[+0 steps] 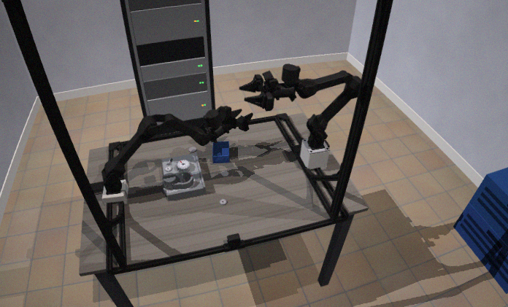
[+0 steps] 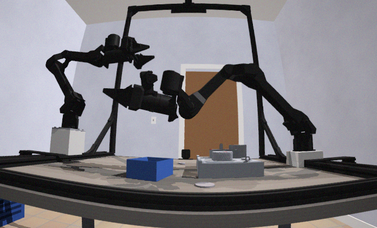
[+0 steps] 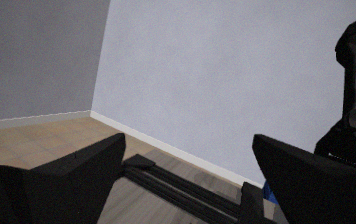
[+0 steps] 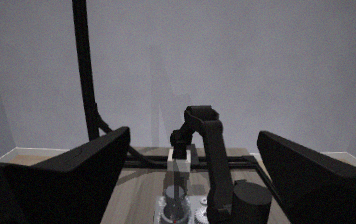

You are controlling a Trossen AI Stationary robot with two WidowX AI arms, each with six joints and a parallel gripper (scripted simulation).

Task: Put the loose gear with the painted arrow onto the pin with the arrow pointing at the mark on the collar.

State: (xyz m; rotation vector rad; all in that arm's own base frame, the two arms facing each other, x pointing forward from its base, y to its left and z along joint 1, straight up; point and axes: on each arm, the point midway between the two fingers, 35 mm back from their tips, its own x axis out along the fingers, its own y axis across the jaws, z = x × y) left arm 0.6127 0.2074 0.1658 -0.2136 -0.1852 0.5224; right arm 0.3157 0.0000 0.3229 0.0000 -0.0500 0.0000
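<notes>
Now: the gear with painted arrow 10 cm behind my left hand, 30 cm to the left of it and 17 cm below it. Also, from my left hand: blue bin 1 cm behind, 11 cm to the left, 21 cm below.
</notes>
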